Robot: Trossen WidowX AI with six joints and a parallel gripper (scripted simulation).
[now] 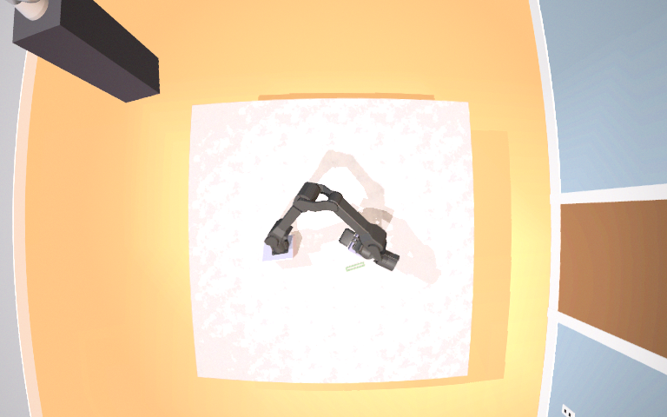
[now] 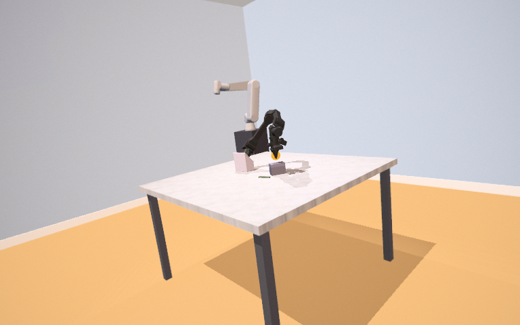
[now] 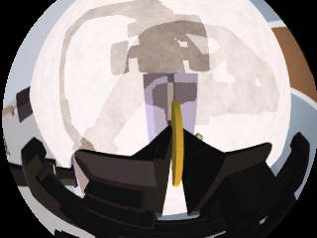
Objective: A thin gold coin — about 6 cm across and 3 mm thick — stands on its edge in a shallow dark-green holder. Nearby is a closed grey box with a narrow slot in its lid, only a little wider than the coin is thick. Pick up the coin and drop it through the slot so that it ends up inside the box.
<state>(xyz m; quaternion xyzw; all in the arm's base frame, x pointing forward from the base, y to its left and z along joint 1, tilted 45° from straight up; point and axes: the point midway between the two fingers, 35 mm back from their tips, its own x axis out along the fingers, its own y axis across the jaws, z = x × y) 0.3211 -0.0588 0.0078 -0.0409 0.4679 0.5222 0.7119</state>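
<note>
Now: gripper tip 20 mm below the gold coin.
</note>
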